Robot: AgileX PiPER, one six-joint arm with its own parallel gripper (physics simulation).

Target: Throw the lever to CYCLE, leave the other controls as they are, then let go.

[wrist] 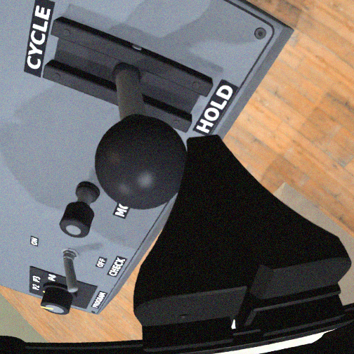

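The lever's black ball knob [141, 161] is large in the middle of the view. Its grey shaft [130, 95] rises from the slot between two dark rails [167, 72], part way between the CYCLE label [38, 37] at the upper left and the HOLD label [215, 107] at the right. The exact tilt of the lever is hard to judge from here. My gripper [203, 153] is shut, its fingers together as one black wedge. Its tip is at the ball's HOLD side, with its left edge against or very close to the ball. Nothing shows between the fingers.
A small black mode knob [76, 220], a metal toggle [71, 270] between ON and OFF, and a program dial [56, 300] sit at the lower left. The grey panel's edge [262, 72] runs diagonally beside the wooden surface [305, 125]. A beige object [305, 202] lies behind my gripper.
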